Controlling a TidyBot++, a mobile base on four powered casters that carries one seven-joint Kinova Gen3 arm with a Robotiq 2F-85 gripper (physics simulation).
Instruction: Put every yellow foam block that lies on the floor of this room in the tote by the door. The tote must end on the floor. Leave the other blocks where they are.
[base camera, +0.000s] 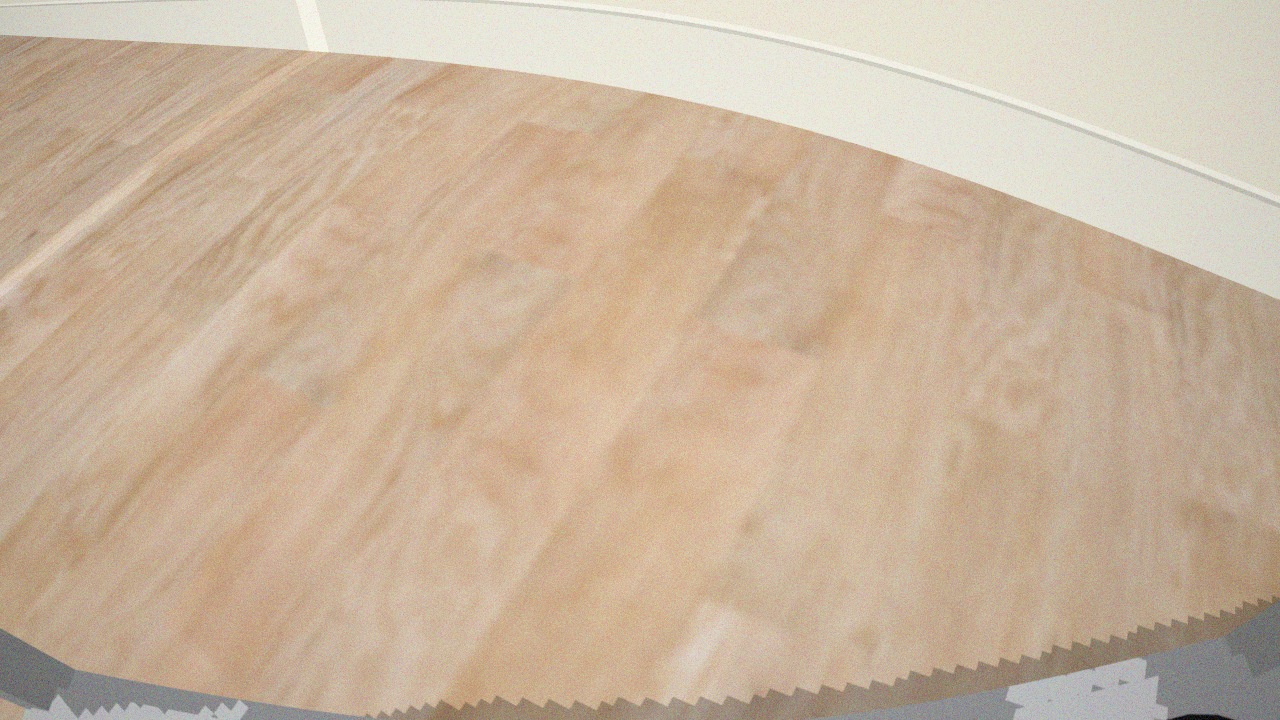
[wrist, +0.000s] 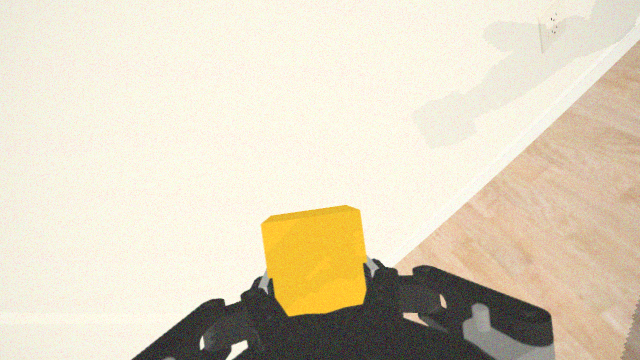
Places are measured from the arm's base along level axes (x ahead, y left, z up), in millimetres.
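Pixels of known places: gripper, fingertip midpoint: (wrist: 318, 274).
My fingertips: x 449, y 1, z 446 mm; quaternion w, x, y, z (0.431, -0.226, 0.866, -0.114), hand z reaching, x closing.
Behind a point stands the place of what it marks.
A yellow foam block (wrist: 316, 260) @[x 434, y -14, z 468 mm] is held between the two fingers of my gripper (wrist: 318, 274) @[x 449, y 1, z 446 mm] in the wrist view, at the lower middle. The gripper is shut on it, with a fingertip against each side of the block. The block is up off the floor, with the wall behind it in this view. The tote and the door do not show in the base camera view or the wrist view.
A cream wall (base camera: 1118, 71) @[x 570, y -395, z -253 mm] (wrist: 150, 125) @[x 755, y -56, z 560 mm] with a white baseboard (base camera: 805, 89) @[x 685, y -156, z -353 mm] (wrist: 520, 150) @[x 521, y -458, z -380 mm] runs beside the wood floor (base camera: 626, 402) @[x 374, y 8, z -396 mm] (wrist: 560, 200) @[x 386, y -311, z -396 mm]. A grey shadow of the arm falls on the wall. Parts of my base's grey frame show along the bottom of the base camera view.
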